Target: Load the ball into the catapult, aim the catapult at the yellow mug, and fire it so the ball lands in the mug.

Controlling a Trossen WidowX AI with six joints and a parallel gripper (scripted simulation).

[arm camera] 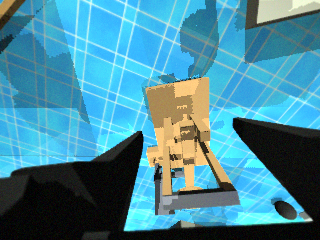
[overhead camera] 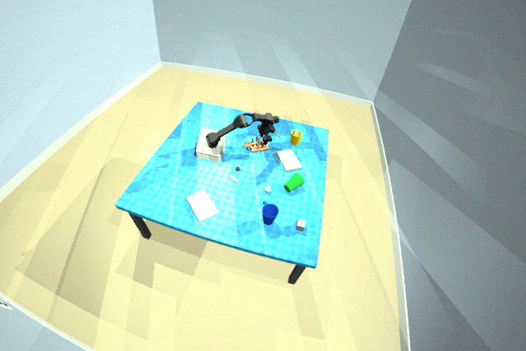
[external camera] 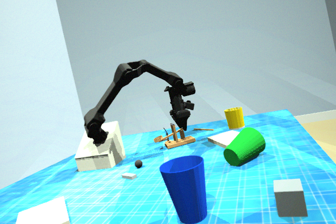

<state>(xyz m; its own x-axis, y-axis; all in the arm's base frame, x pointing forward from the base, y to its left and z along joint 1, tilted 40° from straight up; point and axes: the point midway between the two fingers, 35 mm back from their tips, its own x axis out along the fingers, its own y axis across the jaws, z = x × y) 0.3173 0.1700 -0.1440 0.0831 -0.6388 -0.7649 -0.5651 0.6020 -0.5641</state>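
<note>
Right now my gripper tip is 30 cm to the left of the black ball, 9 cm past it and 5 cm above it. Round my gripper tip: yellow mug (23 cm ahead, 17 cm to the left, 4 cm below); thin wooden stick (23 cm to the left, 6 cm below, 3 cm ahead); wooden catapult (6 cm behind, 3 cm to the right, 1 cm below).
</note>
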